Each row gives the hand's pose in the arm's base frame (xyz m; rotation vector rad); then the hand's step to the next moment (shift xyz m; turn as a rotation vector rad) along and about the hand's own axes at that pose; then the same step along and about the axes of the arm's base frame.
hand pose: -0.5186 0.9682 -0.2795 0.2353 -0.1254 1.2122
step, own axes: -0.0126 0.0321 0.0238 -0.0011 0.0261 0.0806
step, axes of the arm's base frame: -0.0338 -0.0067 0.0239 -0.0225 -0.0122 0.0808
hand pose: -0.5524 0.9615 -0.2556 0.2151 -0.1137 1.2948
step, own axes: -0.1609 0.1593 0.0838 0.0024 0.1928 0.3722
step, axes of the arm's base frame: -0.1937 -0.1291 0.0639 -0.1712 -0.0308 0.3814
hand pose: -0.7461 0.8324 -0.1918 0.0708 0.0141 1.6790
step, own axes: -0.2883 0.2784 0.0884 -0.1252 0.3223 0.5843
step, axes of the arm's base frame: -0.2405 -0.3198 0.0914 -0.2743 -0.1787 0.5948
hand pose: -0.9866 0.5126 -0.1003 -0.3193 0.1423 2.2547
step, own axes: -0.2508 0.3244 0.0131 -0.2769 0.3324 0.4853
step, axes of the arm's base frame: -0.0945 -0.3911 0.0804 -0.1700 -0.3172 0.5414
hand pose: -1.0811 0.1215 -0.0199 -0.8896 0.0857 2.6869
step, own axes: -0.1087 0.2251 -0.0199 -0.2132 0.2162 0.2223
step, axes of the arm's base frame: 0.0246 -0.2464 0.0393 -0.0320 -0.2295 0.2965
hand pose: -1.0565 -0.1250 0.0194 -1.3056 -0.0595 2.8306
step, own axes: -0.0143 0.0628 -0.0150 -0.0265 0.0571 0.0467
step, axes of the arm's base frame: 0.0203 -0.0629 -0.0017 -0.0186 -0.0592 0.0479
